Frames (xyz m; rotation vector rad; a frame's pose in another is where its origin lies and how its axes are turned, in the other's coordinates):
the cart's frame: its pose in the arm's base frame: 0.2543 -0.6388 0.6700 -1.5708 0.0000 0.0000
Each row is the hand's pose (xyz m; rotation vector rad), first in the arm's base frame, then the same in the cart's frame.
Working: the arm's base frame: its pose in the cart's frame: -0.2543 0.6700 0.6388 1.5708 0.0000 0.0000

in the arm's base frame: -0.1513 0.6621 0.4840 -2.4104 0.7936 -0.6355
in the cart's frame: -0.4056 0.1860 1.3009 -0.9511 0.7964 0.0881
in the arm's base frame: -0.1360 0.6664 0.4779 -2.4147 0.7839 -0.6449
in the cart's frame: -0.3903 0.1921 1.3052 -0.9550 0.7957 0.0774
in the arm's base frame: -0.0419 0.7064 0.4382 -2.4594 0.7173 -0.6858
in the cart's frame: -0.2962 0.2318 1.3452 -0.9943 0.7764 0.0174
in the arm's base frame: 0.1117 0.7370 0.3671 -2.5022 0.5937 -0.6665
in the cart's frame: -0.1426 0.3029 1.3758 -1.0165 0.6943 -0.0401
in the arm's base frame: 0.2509 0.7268 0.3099 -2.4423 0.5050 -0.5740
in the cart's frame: -0.0034 0.3601 1.3656 -0.9341 0.6017 -0.0385
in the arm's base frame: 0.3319 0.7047 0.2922 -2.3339 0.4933 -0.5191
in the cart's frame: 0.0776 0.3778 1.3435 -0.8185 0.5745 -0.0146
